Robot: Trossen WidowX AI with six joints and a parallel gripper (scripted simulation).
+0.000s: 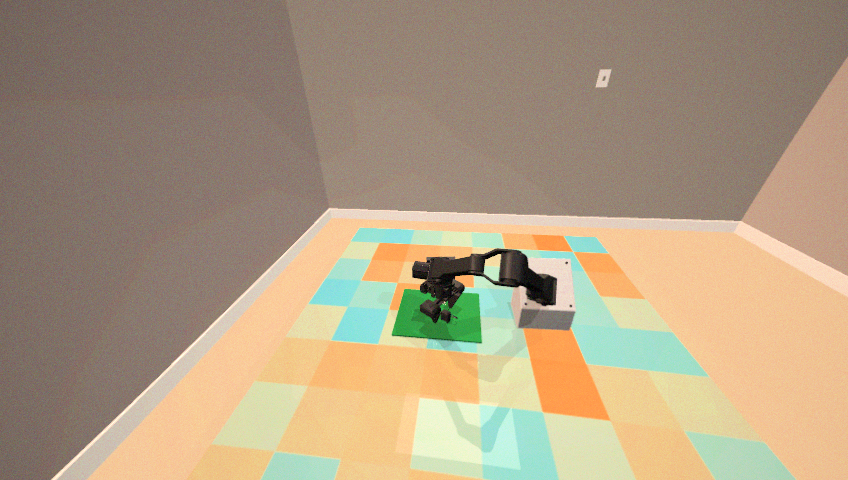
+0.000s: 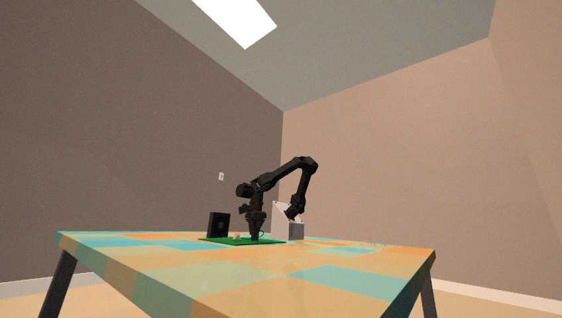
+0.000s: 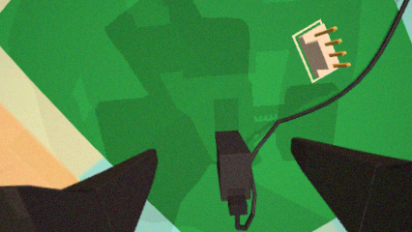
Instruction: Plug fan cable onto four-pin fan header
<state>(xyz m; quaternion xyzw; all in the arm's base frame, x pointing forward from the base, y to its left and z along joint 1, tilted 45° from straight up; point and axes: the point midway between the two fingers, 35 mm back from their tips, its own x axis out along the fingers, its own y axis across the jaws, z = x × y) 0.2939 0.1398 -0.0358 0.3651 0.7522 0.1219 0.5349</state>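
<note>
My gripper tip is now 10 mm past the black plug. The rest, counted from my gripper tip: green board (40 mm below, 30 mm to the right, 20 mm ahead); black fan (210 mm to the right, 50 mm ahead, 30 mm above).
</note>
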